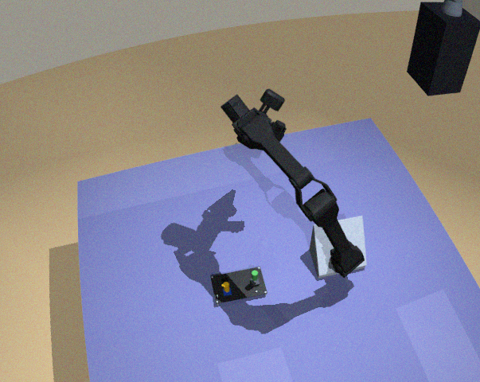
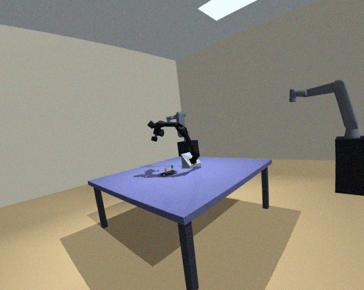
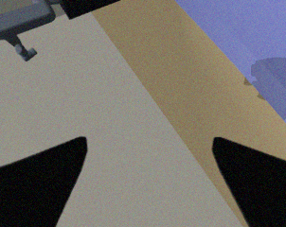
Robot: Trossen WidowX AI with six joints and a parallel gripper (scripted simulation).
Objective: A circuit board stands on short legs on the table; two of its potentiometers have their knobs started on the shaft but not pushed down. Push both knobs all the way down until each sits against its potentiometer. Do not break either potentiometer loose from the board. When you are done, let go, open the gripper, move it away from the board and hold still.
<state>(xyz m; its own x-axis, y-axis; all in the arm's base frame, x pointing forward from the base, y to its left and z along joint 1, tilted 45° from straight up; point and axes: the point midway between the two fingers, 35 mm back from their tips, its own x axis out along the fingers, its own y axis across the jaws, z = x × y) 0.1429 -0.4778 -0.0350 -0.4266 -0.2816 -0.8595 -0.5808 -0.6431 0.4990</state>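
The green knob is 39 cm to the left of my gripper tip, 29 cm below it and 14 cm ahead of it. Round my gripper tip: orange knob: 40 cm to the left, 29 cm below, 23 cm ahead.
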